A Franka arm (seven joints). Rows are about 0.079 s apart.
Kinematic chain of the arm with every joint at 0, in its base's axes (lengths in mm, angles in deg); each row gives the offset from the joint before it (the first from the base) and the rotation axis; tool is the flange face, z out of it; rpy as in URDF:
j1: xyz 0 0 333 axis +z
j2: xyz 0 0 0 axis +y
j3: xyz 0 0 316 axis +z
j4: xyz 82.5 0 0 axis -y
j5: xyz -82.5 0 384 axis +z
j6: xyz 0 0 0 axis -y
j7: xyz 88 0 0 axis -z
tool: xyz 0 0 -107 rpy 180 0 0
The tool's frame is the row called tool.
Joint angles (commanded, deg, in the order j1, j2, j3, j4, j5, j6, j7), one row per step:
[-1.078 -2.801 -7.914 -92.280 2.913 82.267 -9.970]
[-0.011 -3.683 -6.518 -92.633 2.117 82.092 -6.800]
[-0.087 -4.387 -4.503 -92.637 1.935 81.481 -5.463]
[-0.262 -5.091 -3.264 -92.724 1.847 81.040 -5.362]
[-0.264 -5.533 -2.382 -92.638 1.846 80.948 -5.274]
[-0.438 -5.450 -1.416 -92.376 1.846 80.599 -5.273]
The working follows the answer.
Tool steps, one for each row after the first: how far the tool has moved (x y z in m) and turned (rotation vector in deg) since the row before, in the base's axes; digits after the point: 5 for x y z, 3 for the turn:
[-0.00233 0.02114 0.00493 -1.169 -0.040 -0.680]
[-0.00330 0.01788 0.00560 -0.418 -0.004 0.629]
[-0.00401 0.00991 0.00506 -0.167 -0.166 0.974]
[-0.00214 0.00822 0.00451 -0.094 -0.432 0.792]
[0.00004 0.00749 0.00091 -0.089 0.170 0.798]

Tool pose at each row, in the base's axes (x y z in m, rotation vector in deg; rounded; the steps above come from the unrounded poses):
[0.51840 -0.07785 0.62138 -175.263 -1.868 10.105]
[0.51607 -0.05670 0.62632 -176.403 -0.731 10.083]
[0.51277 -0.03882 0.63191 -176.847 -1.666 10.132]
[0.50876 -0.02892 0.63697 -177.063 -3.165 9.927]
[0.50661 -0.02070 0.64148 -177.217 -4.399 9.298]
[0.50665 -0.01320 0.64239 -177.293 -5.624 9.598]

